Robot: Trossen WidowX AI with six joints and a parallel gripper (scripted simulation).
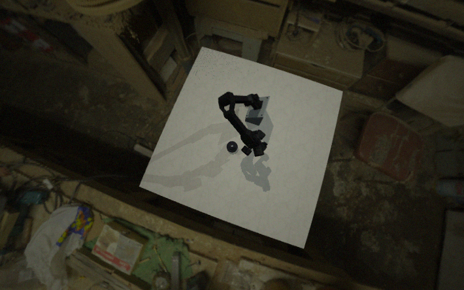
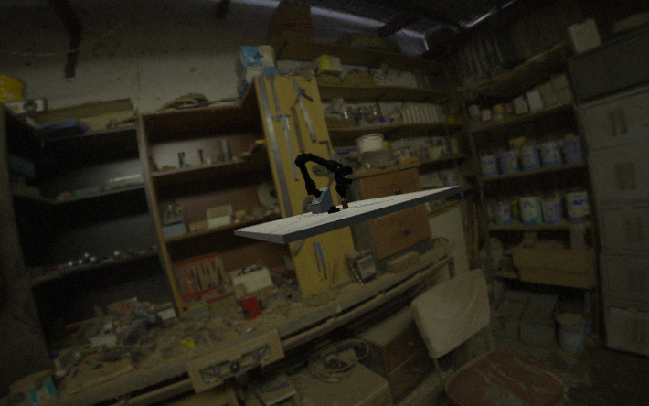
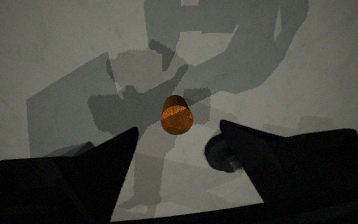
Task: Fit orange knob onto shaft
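My gripper tip is now 30 mm above the orange knob. Round my gripper tip: round dark pedestal 40 mm ahead, 140 mm to the right, 50 mm below.
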